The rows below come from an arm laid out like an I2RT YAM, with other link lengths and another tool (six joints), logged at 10 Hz.
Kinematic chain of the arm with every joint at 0, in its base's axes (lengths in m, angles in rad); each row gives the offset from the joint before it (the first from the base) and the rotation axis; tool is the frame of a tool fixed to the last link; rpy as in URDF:
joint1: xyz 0 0 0.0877 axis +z
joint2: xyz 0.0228 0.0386 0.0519 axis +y
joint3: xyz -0.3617 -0.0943 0 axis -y
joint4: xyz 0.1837 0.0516 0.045 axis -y
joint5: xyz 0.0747 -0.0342 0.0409 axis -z
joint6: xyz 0.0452 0 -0.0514 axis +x
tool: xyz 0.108 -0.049 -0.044 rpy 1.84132 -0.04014 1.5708
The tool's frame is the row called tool.
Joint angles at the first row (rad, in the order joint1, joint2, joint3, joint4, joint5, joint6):
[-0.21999 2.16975 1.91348 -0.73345 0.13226 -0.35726]
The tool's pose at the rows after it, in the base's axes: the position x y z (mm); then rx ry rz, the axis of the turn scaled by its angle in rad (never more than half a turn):
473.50 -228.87 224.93 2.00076 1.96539 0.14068
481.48 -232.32 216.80 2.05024 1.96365 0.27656
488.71 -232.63 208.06 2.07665 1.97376 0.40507
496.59 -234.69 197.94 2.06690 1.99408 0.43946
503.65 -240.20 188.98 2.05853 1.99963 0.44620
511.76 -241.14 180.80 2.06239 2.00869 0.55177
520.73 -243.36 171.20 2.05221 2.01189 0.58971
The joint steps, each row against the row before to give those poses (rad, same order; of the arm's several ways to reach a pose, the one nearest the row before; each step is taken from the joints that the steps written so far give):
[-0.03830 0.01088 0.01368 0.01606 -0.11909 0.04971]
[-0.03460 0.02822 0.04157 -0.00283 -0.10225 0.03714]
[-0.02742 0.02141 0.01454 0.01647 -0.09848 0.02539]
[-0.00873 0.02780 0.01017 0.01704 -0.03442 -0.00950]
[-0.00785 0.02912 0.01638 0.01403 -0.01068 -0.01087]
[-0.02074 0.02465 0.01348 0.02291 -0.07998 0.01452]
[-0.00614 0.02797 0.00872 0.02972 -0.02771 0.00134]

